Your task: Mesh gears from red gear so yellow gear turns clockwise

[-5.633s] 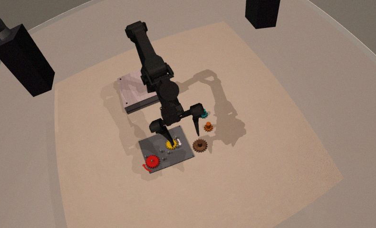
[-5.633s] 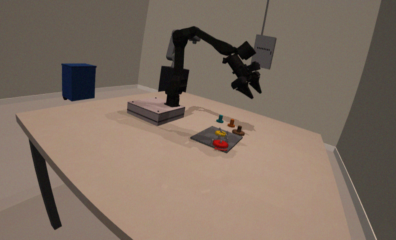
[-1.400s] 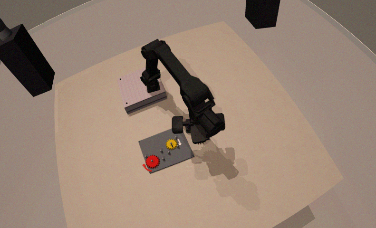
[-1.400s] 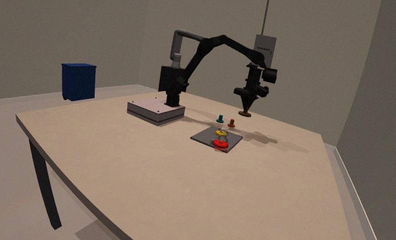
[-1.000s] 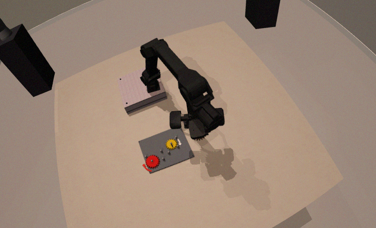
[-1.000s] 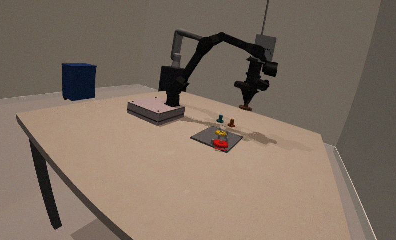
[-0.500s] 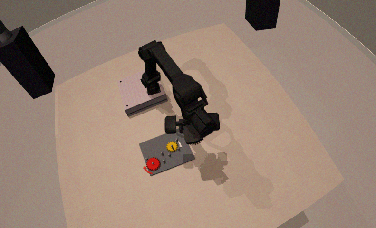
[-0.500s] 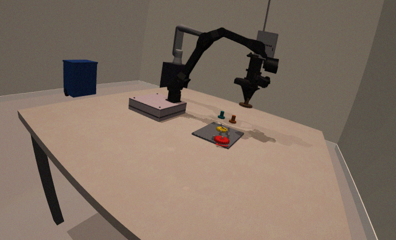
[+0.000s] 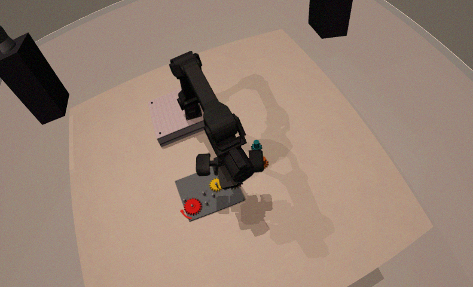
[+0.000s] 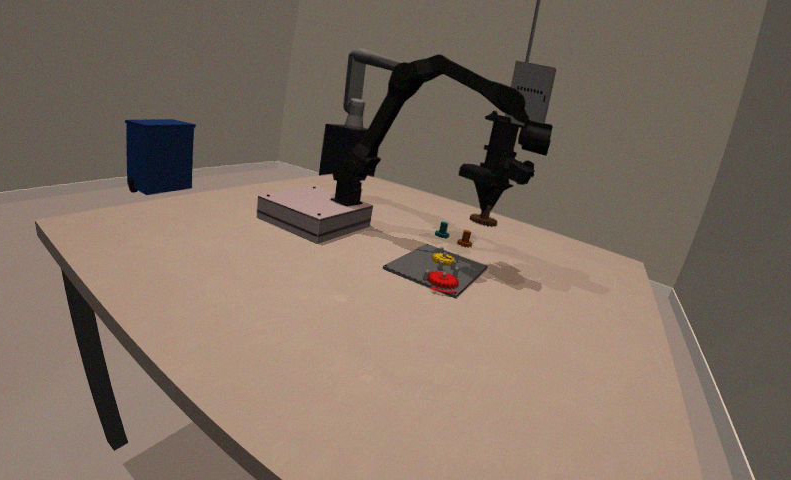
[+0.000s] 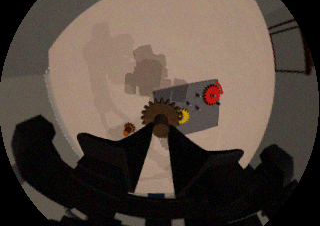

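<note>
Right now my gripper tip is 50 mm past the yellow gear, 60 mm to the left of it and 120 mm above it. Round my gripper tip: orange gear 90 mm behind, 120 mm to the left, 120 mm below; brown gear 10 mm below; red gear 10 mm ahead, 160 mm to the right, 120 mm below.
</note>
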